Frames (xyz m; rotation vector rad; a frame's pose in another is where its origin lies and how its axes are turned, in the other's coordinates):
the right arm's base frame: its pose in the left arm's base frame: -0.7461 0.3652 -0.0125 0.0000 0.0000 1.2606
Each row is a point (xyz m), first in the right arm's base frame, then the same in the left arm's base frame.
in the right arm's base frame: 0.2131 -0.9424 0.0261
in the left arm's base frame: 0.2164 0.2805 0.0136
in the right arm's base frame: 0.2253 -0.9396 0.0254
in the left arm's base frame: 0.2174 0.2929 0.0129
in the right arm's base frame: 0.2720 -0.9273 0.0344
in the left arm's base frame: 0.2200 0.3412 0.0219
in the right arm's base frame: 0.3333 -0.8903 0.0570
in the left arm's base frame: 0.2034 0.4108 0.0445
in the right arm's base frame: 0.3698 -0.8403 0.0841
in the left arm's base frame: 0.1670 0.4609 0.0716
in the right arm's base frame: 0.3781 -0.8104 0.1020
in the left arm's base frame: 0.1410 0.4779 0.0895
